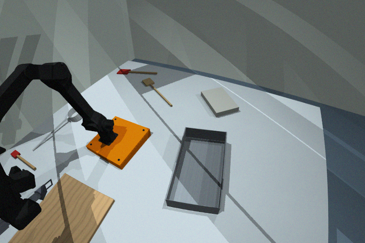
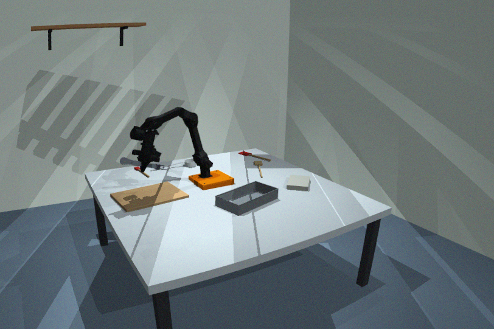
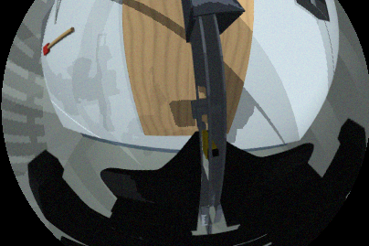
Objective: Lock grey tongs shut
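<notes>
Right now my gripper tip is 10 mm past the wooden board, 30 mm to the right of it and 140 mm above it. From my gripper tip the other things lie so: beige block (250 mm ahead, 840 mm to the left, 130 mm below); roasting tin (300 mm ahead, 450 mm to the left, 120 mm below); red spatula (340 mm behind, 940 mm to the left, 140 mm below).
</notes>
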